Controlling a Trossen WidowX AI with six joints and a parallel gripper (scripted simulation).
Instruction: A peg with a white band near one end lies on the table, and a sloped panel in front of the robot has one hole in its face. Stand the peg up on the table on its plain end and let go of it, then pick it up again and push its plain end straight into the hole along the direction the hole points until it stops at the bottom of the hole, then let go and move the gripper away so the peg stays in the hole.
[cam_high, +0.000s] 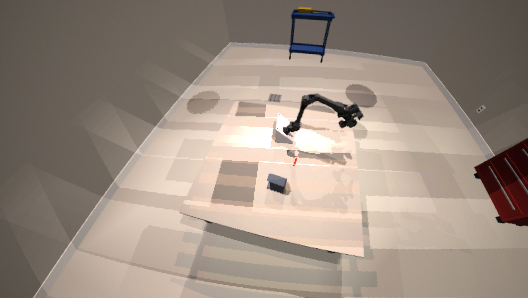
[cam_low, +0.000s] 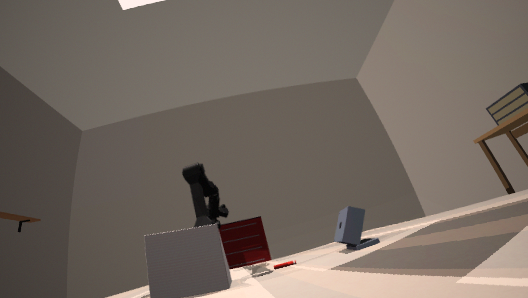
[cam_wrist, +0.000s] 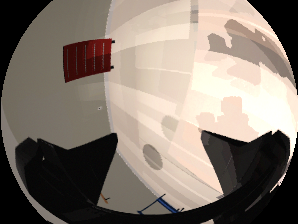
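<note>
The red peg lies 42 cm to the right of my gripper tip, 34 cm ahead of it and 24 cm below it. The rest, counted from my gripper tip: grey-blue sloped panel: 54 cm ahead, 52 cm to the right, 17 cm below.
</note>
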